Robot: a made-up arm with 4 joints. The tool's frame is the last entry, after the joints.
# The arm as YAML. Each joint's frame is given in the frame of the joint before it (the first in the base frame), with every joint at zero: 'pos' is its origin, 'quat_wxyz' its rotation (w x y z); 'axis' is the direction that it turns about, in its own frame. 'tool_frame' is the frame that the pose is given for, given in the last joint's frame.
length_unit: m
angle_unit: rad
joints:
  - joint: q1
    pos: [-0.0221, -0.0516, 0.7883]
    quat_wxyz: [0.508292, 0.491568, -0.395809, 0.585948]
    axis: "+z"
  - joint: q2
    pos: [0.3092, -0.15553, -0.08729]
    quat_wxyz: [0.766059, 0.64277, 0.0, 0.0]
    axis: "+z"
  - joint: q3
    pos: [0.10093, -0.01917, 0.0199]
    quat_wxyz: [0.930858, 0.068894, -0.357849, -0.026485]
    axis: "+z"
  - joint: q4
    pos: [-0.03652, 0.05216, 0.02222]
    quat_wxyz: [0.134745, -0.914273, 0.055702, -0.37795]
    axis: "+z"
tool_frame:
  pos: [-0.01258, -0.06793, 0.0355]
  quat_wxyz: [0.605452, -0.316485, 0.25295, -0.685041]
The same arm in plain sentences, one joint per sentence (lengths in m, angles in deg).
The arm has four revolute joints in a row. What follows holds with every joint at zero, and every direction is one of the base frame's.
The first joint sits 0.0221 m along -x and 0.0516 m along -y and 0.7883 m along +z from the base frame's origin and rotates about the direction (0.173694, -0.963567, 0.203393).
The second joint sits 0.1380 m along +x and 0.1744 m along +y and 0.2792 m along +z from the first joint and rotates about +x.
The third joint sits 0.0199 m along +x and 0.0396 m along +y and 0.0948 m along +z from the second joint and rotates about the direction (0.734395, -0.0314, -0.677995).
The fourth joint sits 0.0002 m along -x and 0.0603 m along -y and 0.0302 m along -z from the third joint and rotates about +z.
The tool frame, which is the frame that the pose is given for, sits 0.0122 m along +x and 0.0680 m along -y and 0.0355 m along +z from the fourth joint; its axes are the base frame's turned by roll -47.37, pitch -7.31 and yaw -73.19 deg (as in URDF: about the fixed x, then y, then z).

